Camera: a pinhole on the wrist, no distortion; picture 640 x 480 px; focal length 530.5 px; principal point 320.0 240.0 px. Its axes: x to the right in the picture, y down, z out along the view. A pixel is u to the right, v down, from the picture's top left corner.
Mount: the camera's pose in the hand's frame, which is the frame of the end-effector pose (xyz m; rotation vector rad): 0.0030 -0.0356 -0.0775 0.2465 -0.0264 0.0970
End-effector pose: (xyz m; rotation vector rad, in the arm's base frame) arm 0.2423 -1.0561 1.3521 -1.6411 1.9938 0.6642
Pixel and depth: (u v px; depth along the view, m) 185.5 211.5 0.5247
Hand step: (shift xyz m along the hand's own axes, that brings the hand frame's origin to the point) -0.1340 -0.2036 0.4193
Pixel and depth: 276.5 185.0 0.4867
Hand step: -0.0386 -0.2072 0.3806
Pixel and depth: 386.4 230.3 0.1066
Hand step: 0.0150 -0.0623 0.0259
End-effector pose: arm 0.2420 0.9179 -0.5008 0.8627 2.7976 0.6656
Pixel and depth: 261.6 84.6 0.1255
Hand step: -0.0089 -0.1031 0.0347
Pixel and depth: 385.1 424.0 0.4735
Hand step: 0.0378 0.0123 0.4235
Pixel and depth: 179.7 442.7 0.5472
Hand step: -0.1695 0.0188 0.4982
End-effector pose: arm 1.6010 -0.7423 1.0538 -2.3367 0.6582 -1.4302
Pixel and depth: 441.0 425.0 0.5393
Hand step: 0.0991 0.0252 0.4956
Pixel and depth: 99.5 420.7 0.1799
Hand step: -0.0800 -0.0274 0.1089
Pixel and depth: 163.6 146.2 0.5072
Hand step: -0.1441 -0.2602 0.3868
